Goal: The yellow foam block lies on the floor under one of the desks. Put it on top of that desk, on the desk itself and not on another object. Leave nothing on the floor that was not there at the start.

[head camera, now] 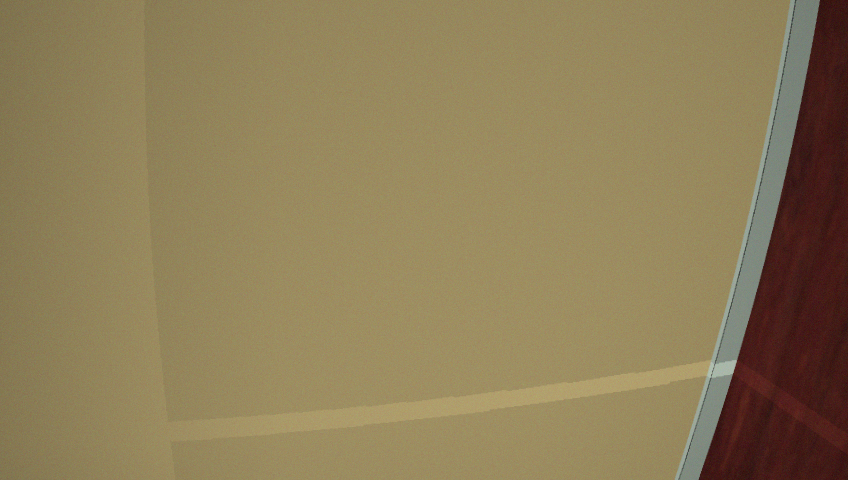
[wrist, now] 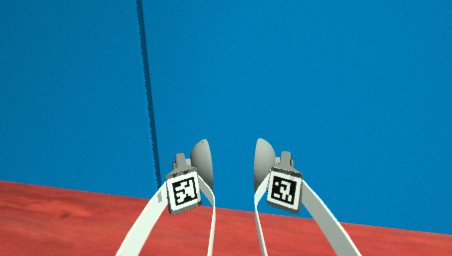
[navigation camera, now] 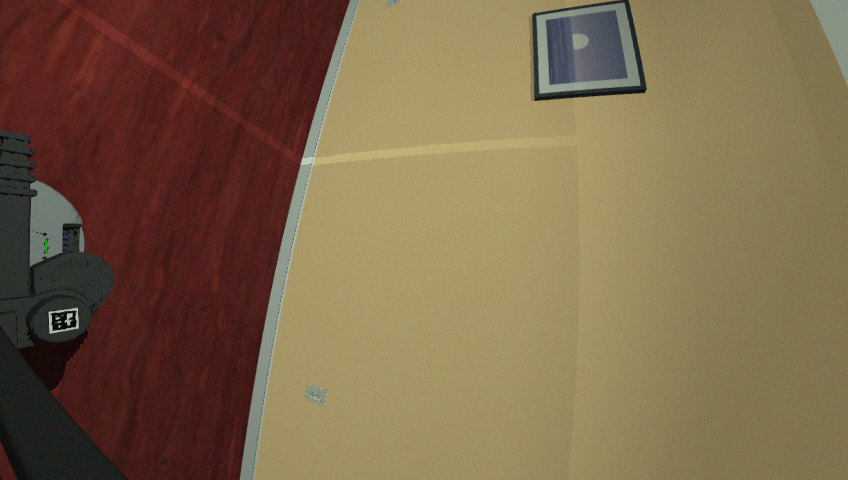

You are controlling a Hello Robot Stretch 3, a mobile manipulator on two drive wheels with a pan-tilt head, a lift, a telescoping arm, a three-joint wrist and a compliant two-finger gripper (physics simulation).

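Places are measured from the robot's base along level axes (x ahead, y left, z up), in millimetres.
Pixels of known places: gripper, fingertip midpoint: (wrist: 232, 156).
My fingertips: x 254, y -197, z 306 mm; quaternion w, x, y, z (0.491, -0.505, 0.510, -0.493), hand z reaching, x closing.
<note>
Behind a point stands the place of what it marks.
The yellow foam block does not show in the head, navigation or wrist view, and no desk shows in them. My gripper (wrist: 232, 156) @(x 254, y -197, z 306 mm) is in the lower middle of the wrist view, with its two fingertips apart and no object between them. It is open. Behind the fingertips stands a large blue surface. The gripper's fingers do not show in the head view. Part of my dark wrist or arm (navigation camera: 59, 279) @(x -168, y 53, z 420 mm) shows at the left edge of the navigation view.
A blue surface (wrist: 320, 75) @(x 584, y -397, z 358 mm) with a dark line stands above a red floor (wrist: 75, 220) @(x 597, y 220, z 0 mm) in the wrist view. A tan wall (head camera: 416, 208) @(x -1116, y -36, z 963 mm) (navigation camera: 446, 267) @(x -1091, y 63, z 943 mm) with a pale skirting board (head camera: 767, 178) @(x -1082, y 41, z 66 mm) (navigation camera: 293, 220) @(x -1123, y -124, z 54 mm) meets the red floor. A framed picture (navigation camera: 589, 50) @(x -1308, y -926, z 1521 mm) hangs on the wall.
</note>
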